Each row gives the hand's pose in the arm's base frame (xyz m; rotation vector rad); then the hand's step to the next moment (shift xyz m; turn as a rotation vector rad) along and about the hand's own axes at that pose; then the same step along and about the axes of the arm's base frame.
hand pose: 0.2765 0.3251 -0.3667 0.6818 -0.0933 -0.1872
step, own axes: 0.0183 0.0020 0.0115 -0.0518 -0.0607 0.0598
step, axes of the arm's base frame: 0.0165 -0.0093 0.0106 -0.0681 -0.0726 0.0065
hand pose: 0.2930 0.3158 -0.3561 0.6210 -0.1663 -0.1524
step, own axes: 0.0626 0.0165 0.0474 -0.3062 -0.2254 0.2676
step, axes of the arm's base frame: 0.0531 -0.0255 0.0545 -0.3729 -0.2735 0.0482
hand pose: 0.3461 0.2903 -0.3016 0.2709 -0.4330 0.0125
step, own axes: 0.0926 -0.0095 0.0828 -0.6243 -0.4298 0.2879
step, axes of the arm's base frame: 0.0506 -0.0351 0.1083 -0.6560 -0.4614 -0.1189
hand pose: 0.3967 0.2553 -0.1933 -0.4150 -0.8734 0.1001
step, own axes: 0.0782 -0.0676 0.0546 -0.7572 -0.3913 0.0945
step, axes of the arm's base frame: 0.0032 -0.0251 0.1141 -0.5911 -0.5200 -0.3400
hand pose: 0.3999 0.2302 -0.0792 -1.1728 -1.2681 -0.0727
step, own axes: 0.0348 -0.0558 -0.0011 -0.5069 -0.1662 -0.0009
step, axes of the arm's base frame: -0.0206 -0.0081 0.0619 -0.2922 -0.3488 -0.2784
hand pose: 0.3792 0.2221 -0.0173 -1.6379 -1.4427 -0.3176
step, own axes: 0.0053 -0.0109 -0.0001 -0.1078 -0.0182 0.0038
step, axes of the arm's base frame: -0.0081 0.0024 0.0086 -0.0483 -0.0697 -0.0691
